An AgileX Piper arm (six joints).
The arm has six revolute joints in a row. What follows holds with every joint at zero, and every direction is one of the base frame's.
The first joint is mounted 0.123 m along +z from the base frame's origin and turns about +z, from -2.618 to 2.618 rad.
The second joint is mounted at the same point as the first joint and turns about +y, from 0 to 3.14 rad.
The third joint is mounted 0.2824 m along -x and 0.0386 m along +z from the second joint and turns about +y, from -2.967 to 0 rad.
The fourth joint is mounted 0.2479 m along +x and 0.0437 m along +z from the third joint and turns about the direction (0.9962, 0, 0.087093), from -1.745 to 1.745 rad.
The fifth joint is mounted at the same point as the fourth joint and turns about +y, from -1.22 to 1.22 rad.
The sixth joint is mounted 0.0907 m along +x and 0.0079 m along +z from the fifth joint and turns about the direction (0.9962, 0, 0.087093), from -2.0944 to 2.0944 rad.
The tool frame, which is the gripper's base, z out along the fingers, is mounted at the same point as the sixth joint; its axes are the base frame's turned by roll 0, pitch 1.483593 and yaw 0 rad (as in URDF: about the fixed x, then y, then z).
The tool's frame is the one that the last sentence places.
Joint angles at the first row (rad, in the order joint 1, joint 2, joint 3, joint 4, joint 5, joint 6):
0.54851, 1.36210, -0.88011, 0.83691, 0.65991, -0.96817
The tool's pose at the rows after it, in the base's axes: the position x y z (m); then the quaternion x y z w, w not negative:
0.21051 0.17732 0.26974 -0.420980 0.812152 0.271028 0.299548
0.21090 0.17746 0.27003 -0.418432 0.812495 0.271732 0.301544
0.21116 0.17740 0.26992 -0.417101 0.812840 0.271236 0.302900
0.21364 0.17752 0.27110 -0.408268 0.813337 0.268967 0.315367
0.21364 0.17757 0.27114 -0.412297 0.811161 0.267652 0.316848
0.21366 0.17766 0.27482 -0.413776 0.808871 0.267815 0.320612
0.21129 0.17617 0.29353 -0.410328 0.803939 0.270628 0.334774
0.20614 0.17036 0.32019 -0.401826 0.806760 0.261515 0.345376
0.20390 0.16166 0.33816 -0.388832 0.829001 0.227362 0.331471
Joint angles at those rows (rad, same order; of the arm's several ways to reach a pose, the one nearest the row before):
0.54850, 1.36209, -0.88010, 0.85318, 0.65036, -0.96818
0.54851, 1.36211, -0.88012, 0.85790, 0.64567, -0.96816
0.54853, 1.36210, -0.87923, 0.85917, 0.64136, -0.96815
0.54849, 1.36208, -0.87922, 0.87235, 0.61220, -0.97221
0.54851, 1.36212, -0.87924, 0.87349, 0.61218, -0.98309
0.54853, 1.35716, -0.88816, 0.86774, 0.61671, -0.97847
0.54851, 1.32374, -0.92725, 0.82812, 0.64159, -0.91874
0.54852, 1.27405, -0.99101, 0.70977, 0.69220, -0.77289
0.54852, 1.24974, -1.06194, 0.51874, 0.77596, -0.57173

